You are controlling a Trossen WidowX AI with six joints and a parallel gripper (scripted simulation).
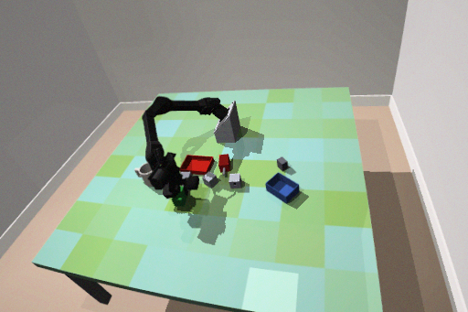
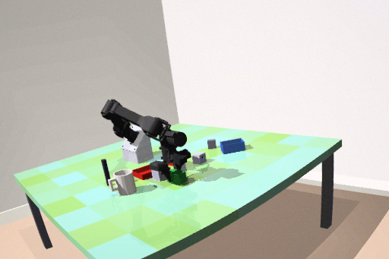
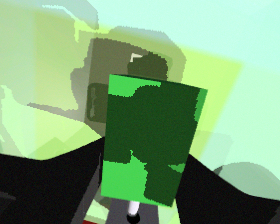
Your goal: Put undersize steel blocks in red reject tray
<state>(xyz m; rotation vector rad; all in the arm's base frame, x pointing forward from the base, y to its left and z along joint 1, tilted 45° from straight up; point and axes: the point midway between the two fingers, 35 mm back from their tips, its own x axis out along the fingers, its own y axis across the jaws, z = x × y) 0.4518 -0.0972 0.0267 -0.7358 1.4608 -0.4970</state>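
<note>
Right now the green GO gauge is 20 mm above my gripper tip and 10 mm behind it. Also, from my gripper tip: steel block: 220 mm to the left, 100 mm behind, 10 mm above; then mug: 200 mm to the right, 70 mm behind, 30 mm above; then red reject tray: 190 mm behind.
</note>
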